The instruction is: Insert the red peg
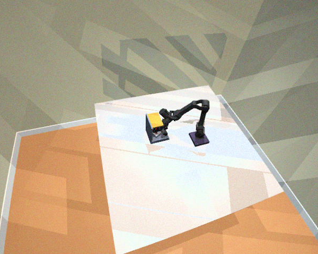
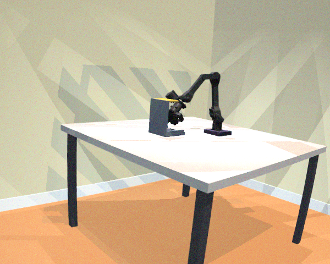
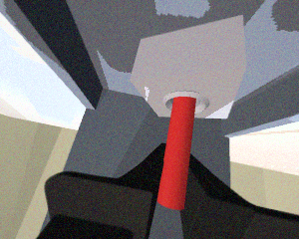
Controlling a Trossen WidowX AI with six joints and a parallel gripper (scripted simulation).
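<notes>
The red peg is 30 mm behind my gripper tip, 10 mm to the right of it and 10 mm below it. From my gripper tip the other things lie so: yellow roof (150 mm above, 10 mm to the right, 10 mm behind).
</notes>
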